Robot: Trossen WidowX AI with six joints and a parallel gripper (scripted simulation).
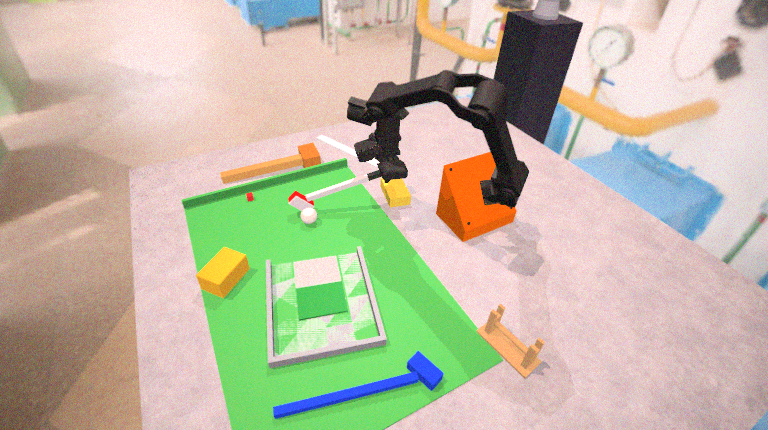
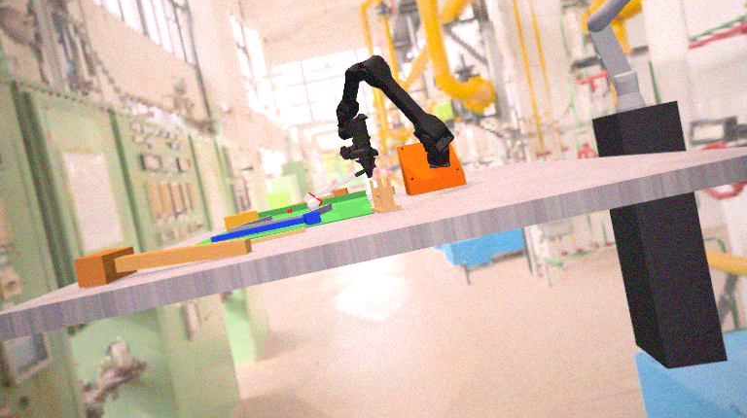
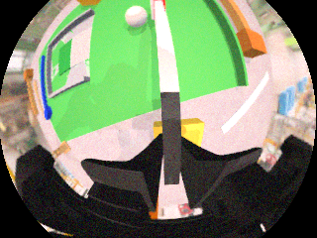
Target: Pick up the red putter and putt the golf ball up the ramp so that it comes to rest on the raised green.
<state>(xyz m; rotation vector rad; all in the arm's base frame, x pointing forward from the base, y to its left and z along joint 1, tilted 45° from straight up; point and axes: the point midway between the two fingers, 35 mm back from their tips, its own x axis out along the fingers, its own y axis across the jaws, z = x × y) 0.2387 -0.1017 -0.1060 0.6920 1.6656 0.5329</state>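
The red putter lies 120 mm ahead of my gripper tip, 10 mm to the right of it and 10 mm below it. Round my gripper tip: green mat 240 mm ahead, 170 mm to the left, 70 mm below; white golf ball 220 mm ahead, 30 mm to the left, 50 mm below; wooden stand 60 mm behind, 490 mm to the left, 40 mm below.
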